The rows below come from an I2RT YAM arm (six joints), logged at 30 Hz.
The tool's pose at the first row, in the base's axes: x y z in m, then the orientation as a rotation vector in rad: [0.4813, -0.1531, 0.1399, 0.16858, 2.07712, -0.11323]
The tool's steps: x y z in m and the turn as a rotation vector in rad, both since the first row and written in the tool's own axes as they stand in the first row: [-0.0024, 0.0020, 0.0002, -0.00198, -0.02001, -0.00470]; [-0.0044, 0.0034, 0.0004, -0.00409, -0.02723, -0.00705]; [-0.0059, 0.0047, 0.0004, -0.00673, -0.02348, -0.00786]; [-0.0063, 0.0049, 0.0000, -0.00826, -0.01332, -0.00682]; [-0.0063, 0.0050, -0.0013, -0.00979, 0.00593, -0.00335]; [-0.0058, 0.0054, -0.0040, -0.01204, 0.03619, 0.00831]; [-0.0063, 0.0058, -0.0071, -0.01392, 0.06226, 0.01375]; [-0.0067, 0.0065, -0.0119, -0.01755, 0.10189, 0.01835]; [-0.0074, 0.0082, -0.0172, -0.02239, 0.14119, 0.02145]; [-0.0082, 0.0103, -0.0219, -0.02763, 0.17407, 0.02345]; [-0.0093, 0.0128, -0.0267, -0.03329, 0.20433, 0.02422]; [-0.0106, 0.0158, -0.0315, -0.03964, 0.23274, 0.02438]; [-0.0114, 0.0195, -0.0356, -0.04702, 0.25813, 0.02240]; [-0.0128, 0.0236, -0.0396, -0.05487, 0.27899, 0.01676]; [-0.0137, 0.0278, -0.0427, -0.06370, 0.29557, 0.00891]
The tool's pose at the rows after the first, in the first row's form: [0.4830, -0.1513, 0.1419, 0.16076, 2.05772, -0.11528]; [0.4843, -0.1501, 0.1435, 0.15642, 2.05082, -0.11497]; [0.4853, -0.1490, 0.1448, 0.15431, 2.05470, -0.11249]; [0.4852, -0.1487, 0.1453, 0.15532, 2.06475, -0.10964]; [0.4841, -0.1484, 0.1460, 0.15964, 2.08360, -0.10470]; [0.4816, -0.1476, 0.1469, 0.17305, 2.11254, -0.09322]; [0.4792, -0.1468, 0.1488, 0.17989, 2.13793, -0.08610]; [0.4754, -0.1454, 0.1515, 0.18604, 2.17691, -0.07658]; [0.4715, -0.1430, 0.1547, 0.18983, 2.21572, -0.06656]; [0.4682, -0.1402, 0.1577, 0.19163, 2.24826, -0.05713]; [0.4650, -0.1371, 0.1609, 0.19159, 2.27832, -0.04810]; [0.4620, -0.1335, 0.1644, 0.19025, 2.30659, -0.03874]; [0.4595, -0.1293, 0.1671, 0.18562, 2.33210, -0.02977]; [0.4574, -0.1248, 0.1702, 0.17623, 2.35352, -0.02294]; [0.4559, -0.1202, 0.1724, 0.16334, 2.37091, -0.01678]
